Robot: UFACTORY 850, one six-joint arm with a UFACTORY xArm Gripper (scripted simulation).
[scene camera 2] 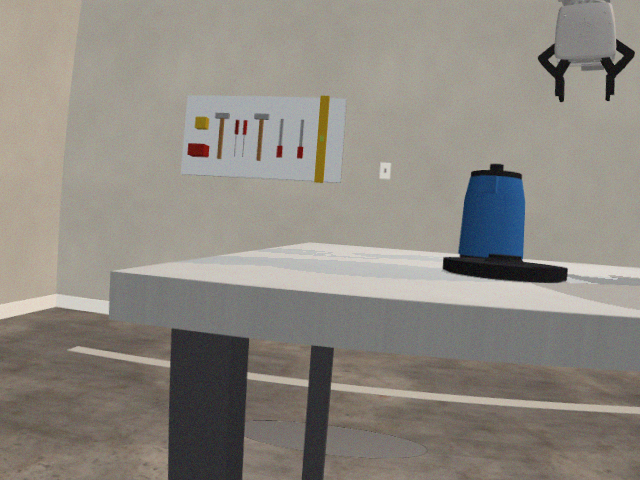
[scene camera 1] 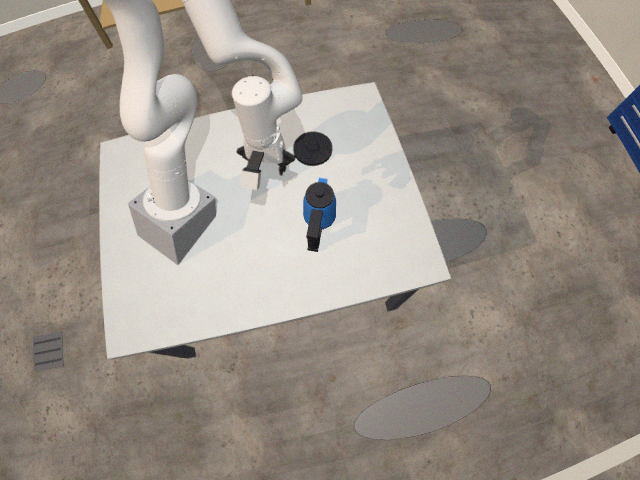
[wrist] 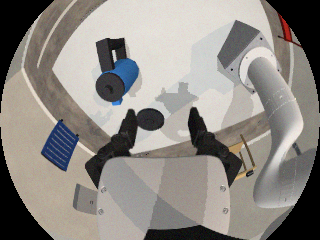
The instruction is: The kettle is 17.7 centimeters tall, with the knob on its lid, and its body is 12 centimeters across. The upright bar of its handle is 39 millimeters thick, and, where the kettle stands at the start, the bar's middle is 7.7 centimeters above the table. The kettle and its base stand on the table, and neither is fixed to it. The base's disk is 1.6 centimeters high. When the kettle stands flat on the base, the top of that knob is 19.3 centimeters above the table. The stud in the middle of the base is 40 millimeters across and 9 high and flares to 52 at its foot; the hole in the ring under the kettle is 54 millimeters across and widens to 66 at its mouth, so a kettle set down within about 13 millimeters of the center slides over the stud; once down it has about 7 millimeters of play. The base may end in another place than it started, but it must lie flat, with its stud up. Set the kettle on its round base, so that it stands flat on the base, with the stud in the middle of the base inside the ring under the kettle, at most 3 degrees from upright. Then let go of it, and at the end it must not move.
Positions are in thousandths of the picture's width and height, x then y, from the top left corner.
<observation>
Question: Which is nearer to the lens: the kettle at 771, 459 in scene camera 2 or the kettle base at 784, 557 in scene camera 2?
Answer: The kettle base.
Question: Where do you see a kettle base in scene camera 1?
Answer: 488, 309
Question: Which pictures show my gripper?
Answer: Scene camera 2, scene camera 1 and the wrist view: all of them.
</observation>
